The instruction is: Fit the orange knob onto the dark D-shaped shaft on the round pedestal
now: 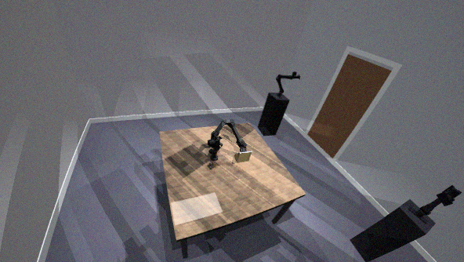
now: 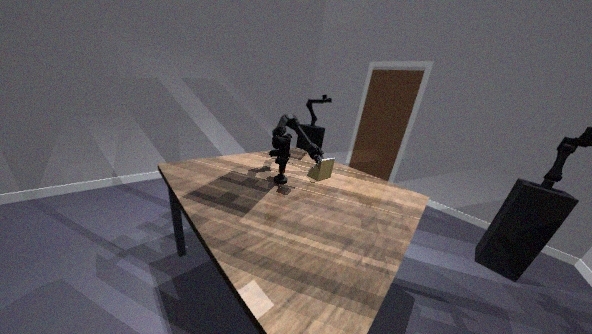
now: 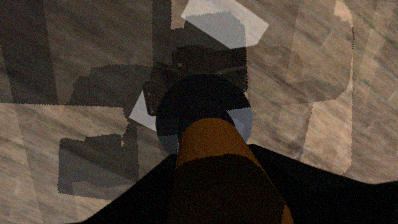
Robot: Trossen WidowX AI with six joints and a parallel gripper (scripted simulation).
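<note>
The orange knob lies 2 cm above my gripper tip. From my gripper tip the other things lie so: round pedestal: 4 cm below.
</note>
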